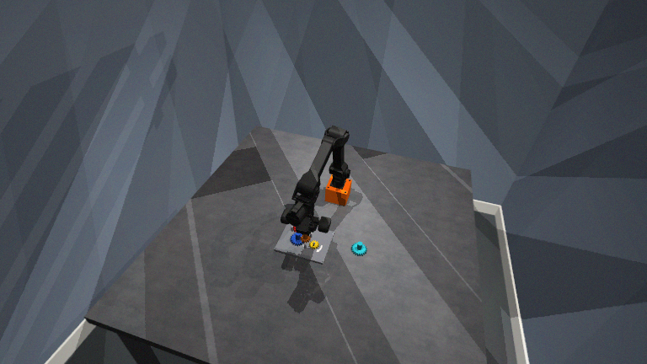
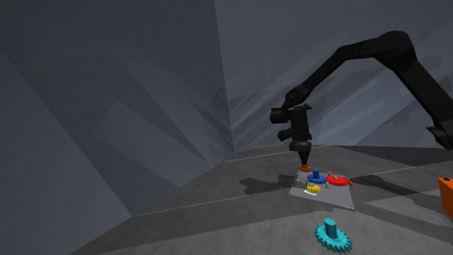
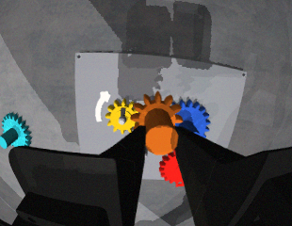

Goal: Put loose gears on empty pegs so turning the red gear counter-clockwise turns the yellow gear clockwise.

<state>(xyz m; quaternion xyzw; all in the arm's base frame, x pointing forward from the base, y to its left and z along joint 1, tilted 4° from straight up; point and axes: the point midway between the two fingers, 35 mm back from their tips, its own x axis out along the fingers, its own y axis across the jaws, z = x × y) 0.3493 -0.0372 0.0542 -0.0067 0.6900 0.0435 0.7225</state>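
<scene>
Now: gripper tip 20 mm past the yellow gear, 30 mm to the right of it and 70 mm above it. Also, from my gripper tip: orange gear 10 mm below; then blue gear 30 mm behind, 40 mm to the right, 60 mm below; then white arrow 10 mm behind, 60 mm to the left, 80 mm below.
</scene>
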